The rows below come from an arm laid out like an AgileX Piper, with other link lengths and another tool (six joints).
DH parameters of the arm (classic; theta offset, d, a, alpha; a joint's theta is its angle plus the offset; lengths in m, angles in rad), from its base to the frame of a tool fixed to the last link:
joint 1: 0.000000 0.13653 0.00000 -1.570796
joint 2: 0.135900 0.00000 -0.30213 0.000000
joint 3: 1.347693 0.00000 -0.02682 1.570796
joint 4: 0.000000 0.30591 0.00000 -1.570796
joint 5: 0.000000 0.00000 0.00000 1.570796
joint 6: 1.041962 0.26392 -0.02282 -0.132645
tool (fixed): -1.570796 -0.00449 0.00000 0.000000
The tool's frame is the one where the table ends.
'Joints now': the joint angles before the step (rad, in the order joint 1, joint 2, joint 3, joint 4, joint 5, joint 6). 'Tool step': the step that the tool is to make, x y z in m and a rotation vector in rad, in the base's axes. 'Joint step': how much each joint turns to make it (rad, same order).
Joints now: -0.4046 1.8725 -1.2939 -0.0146 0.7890 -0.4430
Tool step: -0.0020 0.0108 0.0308 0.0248 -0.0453 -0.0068
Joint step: -0.0001 -0.0762 0.0089 0.0505 0.0355 -0.0160
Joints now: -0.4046 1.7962 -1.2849 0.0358 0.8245 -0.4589
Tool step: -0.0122 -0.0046 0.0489 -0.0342 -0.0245 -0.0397
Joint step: 0.0008 -0.0964 -0.0253 -0.0457 0.0852 0.0612
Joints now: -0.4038 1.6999 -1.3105 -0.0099 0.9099 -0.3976
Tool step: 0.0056 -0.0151 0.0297 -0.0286 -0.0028 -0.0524
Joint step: -0.0001 0.0142 -0.1093 -0.0498 0.0832 0.0664
